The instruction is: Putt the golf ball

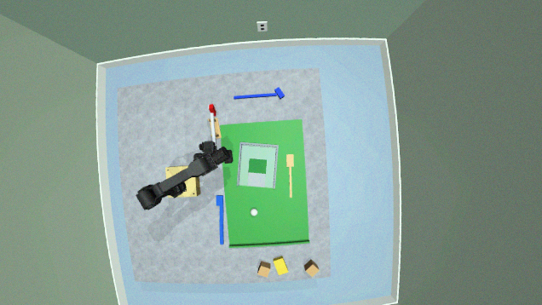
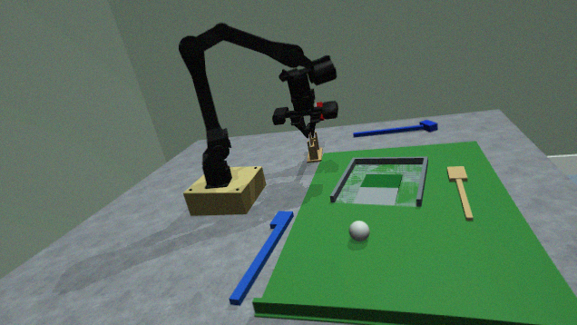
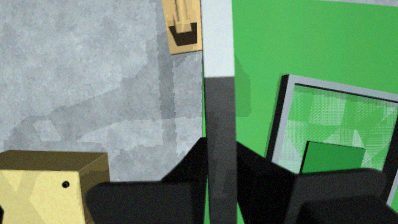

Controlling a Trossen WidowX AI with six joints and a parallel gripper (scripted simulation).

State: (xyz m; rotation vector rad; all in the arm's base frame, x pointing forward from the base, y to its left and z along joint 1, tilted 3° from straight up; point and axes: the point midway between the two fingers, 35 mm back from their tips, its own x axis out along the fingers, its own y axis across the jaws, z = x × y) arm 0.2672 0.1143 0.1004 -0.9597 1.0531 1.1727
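My gripper tip is now 1 cm short of the red putter, 12 cm to the right of it and 2 cm below it. Round my gripper tip: blue putter 30 cm ahead, 28 cm to the left, 11 cm below; then white golf ball 10 cm ahead, 37 cm to the right, 10 cm below; then wooden stand 1 cm behind, 16 cm to the left, 9 cm below.
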